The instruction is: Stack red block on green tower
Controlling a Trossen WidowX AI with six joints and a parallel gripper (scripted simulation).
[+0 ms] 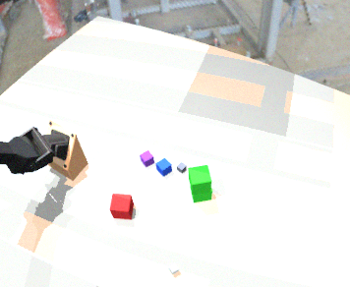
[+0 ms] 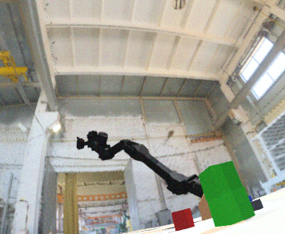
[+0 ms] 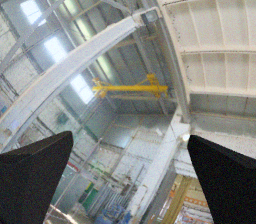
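Right now my gripper tip is 240 mm short of the red block, 610 mm to the right of it and 590 mm above it. From my gripper tip the other things lie so: small grey block 310 mm ahead, 770 mm to the left, 610 mm below; small blue block 270 mm ahead, 750 mm to the left, 600 mm below; purple block 220 mm ahead, 760 mm to the left, 600 mm below.
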